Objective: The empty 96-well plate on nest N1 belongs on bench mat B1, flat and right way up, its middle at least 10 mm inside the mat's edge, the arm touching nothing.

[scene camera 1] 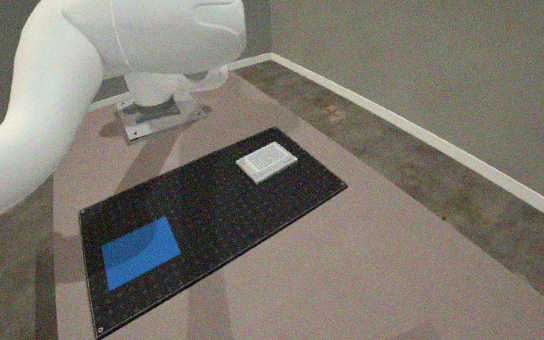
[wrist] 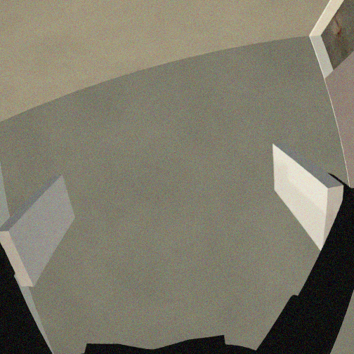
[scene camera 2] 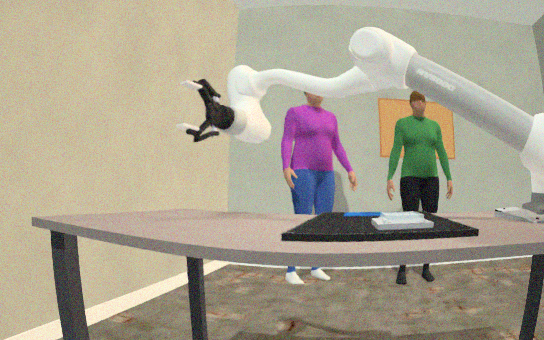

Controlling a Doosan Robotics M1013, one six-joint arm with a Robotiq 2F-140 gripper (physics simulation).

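Places are measured from the arm's base along level axes (x left, y ahead, z down), in metres.
Where they show: gripper, fingertip midpoint: (scene camera 2: 181, 103); arm's base, origin of the base link: (scene camera 1: 156, 108).
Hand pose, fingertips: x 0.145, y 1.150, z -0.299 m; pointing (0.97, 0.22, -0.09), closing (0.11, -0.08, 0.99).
Each offset is from my fingertips to the top centre of the thing. Level surfaces: height alone.
The white 96-well plate {dx +0.135, dy -0.617, dz +0.284 m} (scene camera 1: 266, 157) (scene camera 2: 403, 217) lies flat, wells up, on the low, pale nest N1 {dx +0.135, dy -0.617, dz +0.296 m} (scene camera 2: 403, 225) near one end of a black board. The blue bench mat B1 {dz +0.309 m} (scene camera 1: 150, 262) (scene camera 2: 361, 214) lies flat on the board's other end, with a shadow over part of it in scene camera 1. My gripper (scene camera 2: 186, 106) (wrist: 168, 182) is wide open and empty. It is high above the table, far from the plate and mat, and points sideways at the wall. Plate and mat do not show in the wrist view.
The black board {dz +0.311 m} (scene camera 1: 210, 210) (scene camera 2: 330, 231) lies on the table {dz +0.324 m} (scene camera 1: 310, 270) (scene camera 2: 150, 227). The robot's base plate (scene camera 1: 165, 127) (scene camera 2: 515, 214) is on the table. The white arm (scene camera 1: 165, 40) (scene camera 2: 320, 82) reaches above it. Two people stand beyond the table in scene camera 2.
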